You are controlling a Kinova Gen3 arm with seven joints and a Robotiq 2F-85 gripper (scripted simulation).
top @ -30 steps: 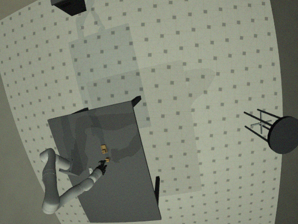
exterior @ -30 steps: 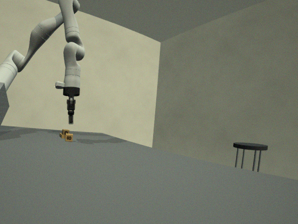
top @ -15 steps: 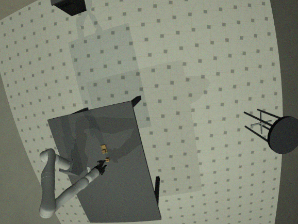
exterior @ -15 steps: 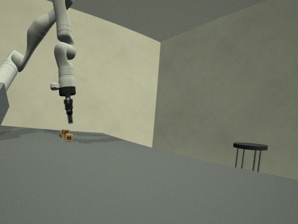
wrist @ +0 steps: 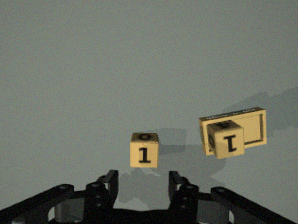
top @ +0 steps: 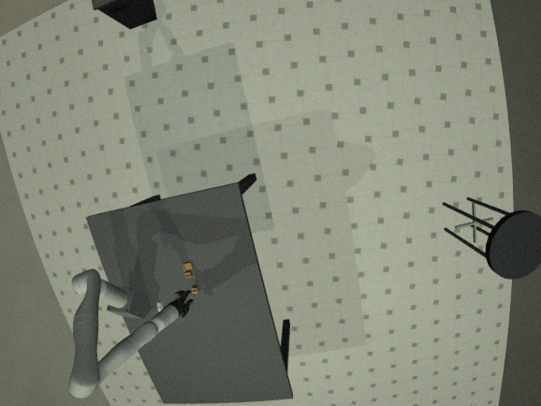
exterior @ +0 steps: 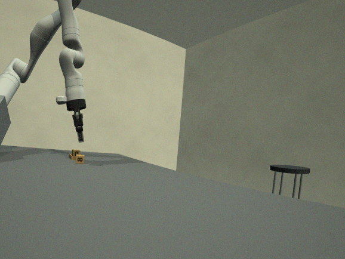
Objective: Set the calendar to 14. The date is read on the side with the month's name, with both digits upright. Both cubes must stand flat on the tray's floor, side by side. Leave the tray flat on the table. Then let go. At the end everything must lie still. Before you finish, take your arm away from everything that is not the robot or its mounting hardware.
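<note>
The number cube lies 8 cm below my hand. From my hand the other things lie so: wooden tray 11 cm to the left, 9 cm below.
</note>
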